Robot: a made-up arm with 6 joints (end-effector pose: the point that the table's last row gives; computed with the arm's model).
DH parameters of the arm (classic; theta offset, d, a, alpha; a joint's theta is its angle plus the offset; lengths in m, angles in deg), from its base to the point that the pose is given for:
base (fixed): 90 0.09 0 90
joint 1: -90 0 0.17 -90
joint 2: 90 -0.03 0.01 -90
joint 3: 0 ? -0.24 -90
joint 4: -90 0.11 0.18 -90
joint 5: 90 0.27 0.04 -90
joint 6: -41.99 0 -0.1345 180
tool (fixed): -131.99 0.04 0 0
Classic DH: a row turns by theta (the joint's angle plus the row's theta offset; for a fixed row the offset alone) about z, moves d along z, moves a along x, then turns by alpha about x.
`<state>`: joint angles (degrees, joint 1 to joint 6).
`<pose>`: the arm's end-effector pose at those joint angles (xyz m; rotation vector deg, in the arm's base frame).
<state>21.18 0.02 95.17 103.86 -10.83 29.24</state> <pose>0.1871 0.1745 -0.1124 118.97 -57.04 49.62</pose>
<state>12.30 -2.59 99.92 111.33 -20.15 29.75</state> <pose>0.1739 0.2090 -0.1253 123.21 -47.90 65.08</pose>
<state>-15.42 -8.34 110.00 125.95 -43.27 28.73</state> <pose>0.1025 0.2125 -0.2130 123.74 -10.06 95.57</pose>
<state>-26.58 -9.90 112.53 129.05 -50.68 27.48</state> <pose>0.0752 0.1738 -0.2506 121.22 5.93 100.43</pose>
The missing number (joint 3, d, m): 0.2
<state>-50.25 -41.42 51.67 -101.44 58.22 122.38</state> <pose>-0.1036 0.5771 0.1504 -128.65 -88.40 -3.77</pose>
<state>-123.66 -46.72 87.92 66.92 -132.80 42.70</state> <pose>0.0586 -0.1239 0.1437 -27.71 132.40 -13.57</pose>
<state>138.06 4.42 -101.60 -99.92 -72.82 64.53</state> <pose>-0.2219 0.0602 -0.4295 24.46 -92.71 -26.96</pose>
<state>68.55 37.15 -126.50 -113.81 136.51 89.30</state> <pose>-0.0230 -0.5633 -0.1750 -16.93 89.30 16.31</pose>
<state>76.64 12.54 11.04 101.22 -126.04 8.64</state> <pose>0.1808 0.1944 -0.0518 -116.75 89.55 -56.91</pose>
